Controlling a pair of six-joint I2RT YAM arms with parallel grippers.
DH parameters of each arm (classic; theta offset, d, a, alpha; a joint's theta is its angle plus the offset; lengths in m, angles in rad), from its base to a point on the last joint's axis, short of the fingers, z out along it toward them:
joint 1: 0 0.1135 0.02 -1.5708
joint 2: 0 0 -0.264 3.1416
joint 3: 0.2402 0 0.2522 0
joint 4: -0.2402 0 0.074 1.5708
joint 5: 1.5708 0 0 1.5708
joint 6: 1.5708 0.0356 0 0
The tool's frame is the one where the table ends.
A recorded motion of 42 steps. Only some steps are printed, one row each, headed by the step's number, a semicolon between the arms.
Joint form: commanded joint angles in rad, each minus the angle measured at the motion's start. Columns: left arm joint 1, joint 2, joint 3, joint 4, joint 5, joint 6; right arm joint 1, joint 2, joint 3, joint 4, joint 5, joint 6.
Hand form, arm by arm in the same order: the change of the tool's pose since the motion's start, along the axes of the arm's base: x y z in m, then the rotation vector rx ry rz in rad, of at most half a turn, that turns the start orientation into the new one. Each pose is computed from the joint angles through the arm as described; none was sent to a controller.
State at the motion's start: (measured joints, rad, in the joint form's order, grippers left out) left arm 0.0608 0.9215 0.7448 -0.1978 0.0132 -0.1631; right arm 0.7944 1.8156 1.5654 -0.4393 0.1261 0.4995
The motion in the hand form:
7: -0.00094 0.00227 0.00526 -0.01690 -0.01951 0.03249; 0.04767 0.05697 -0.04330 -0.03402 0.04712 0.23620
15: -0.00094 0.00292 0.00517 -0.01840 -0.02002 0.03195; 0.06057 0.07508 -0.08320 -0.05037 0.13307 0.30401
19: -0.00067 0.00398 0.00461 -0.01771 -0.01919 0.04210; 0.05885 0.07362 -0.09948 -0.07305 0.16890 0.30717
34: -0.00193 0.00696 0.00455 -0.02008 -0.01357 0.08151; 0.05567 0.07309 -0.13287 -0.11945 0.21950 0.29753
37: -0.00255 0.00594 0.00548 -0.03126 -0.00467 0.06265; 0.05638 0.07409 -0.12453 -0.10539 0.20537 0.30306
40: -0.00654 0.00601 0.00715 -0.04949 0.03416 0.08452; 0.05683 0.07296 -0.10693 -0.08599 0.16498 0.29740
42: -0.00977 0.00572 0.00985 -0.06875 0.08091 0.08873; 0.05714 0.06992 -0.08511 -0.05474 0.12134 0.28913
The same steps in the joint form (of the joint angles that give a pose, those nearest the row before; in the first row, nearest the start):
7: 0.0082 -0.0058 0.0113 0.0014 -0.0162 -0.0256; -0.0014 0.3220 0.3006 -0.0312 -0.1860 -0.1484
15: 0.0120 -0.0057 0.0108 0.0025 -0.0116 -0.0255; 0.0001 0.4582 0.3863 -0.0592 -0.2626 -0.1642
19: 0.0158 -0.0041 0.0095 0.0044 -0.0178 -0.0271; 0.0002 0.4700 0.3535 -0.0567 -0.2679 -0.1649
34: 0.0258 -0.0073 0.0107 -0.0063 -0.0444 -0.0397; 0.0048 0.5059 0.2992 -0.0343 -0.2550 -0.1606
37: 0.0247 -0.0081 0.0179 -0.0236 -0.0238 -0.0432; 0.0048 0.4975 0.3132 -0.0370 -0.2604 -0.1623
40: 0.0243 -0.0155 0.0382 -0.0918 -0.0377 -0.0664; 0.0033 0.4677 0.3214 -0.0317 -0.2502 -0.1648
42: 0.0251 -0.0157 0.0681 -0.1698 -0.0328 -0.0830; -0.0009 0.4289 0.3281 -0.0237 -0.2452 -0.1624

